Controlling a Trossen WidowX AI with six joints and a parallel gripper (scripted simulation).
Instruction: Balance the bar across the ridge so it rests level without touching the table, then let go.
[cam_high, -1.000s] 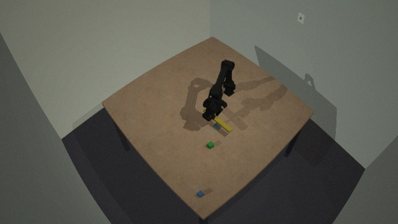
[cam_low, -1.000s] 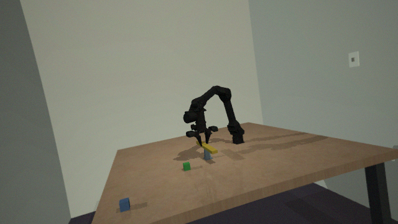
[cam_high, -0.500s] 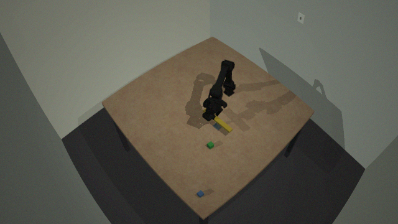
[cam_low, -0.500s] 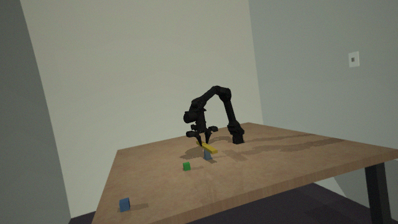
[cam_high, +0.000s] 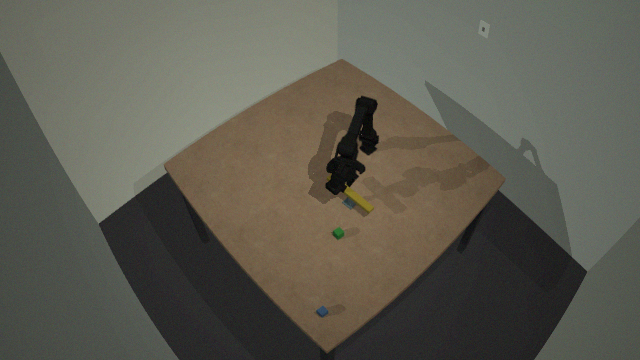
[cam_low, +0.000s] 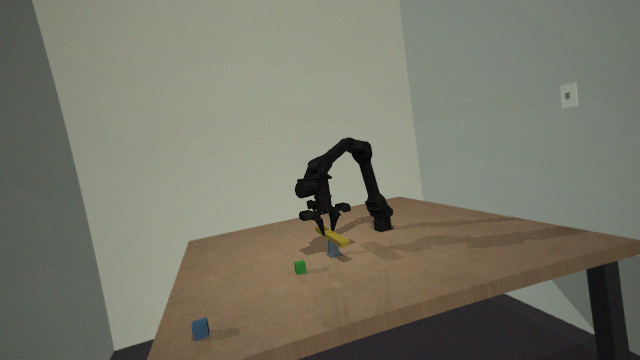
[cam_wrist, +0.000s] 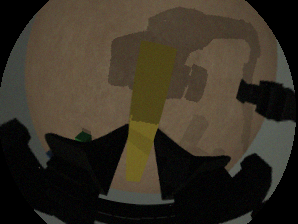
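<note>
The yellow bar is 30 mm to the left of my gripper tip. Round my gripper tip: blue cube (450 mm ahead, 360 mm to the left, 60 mm below); then green cube (150 mm ahead, 120 mm to the left, 60 mm below).
</note>
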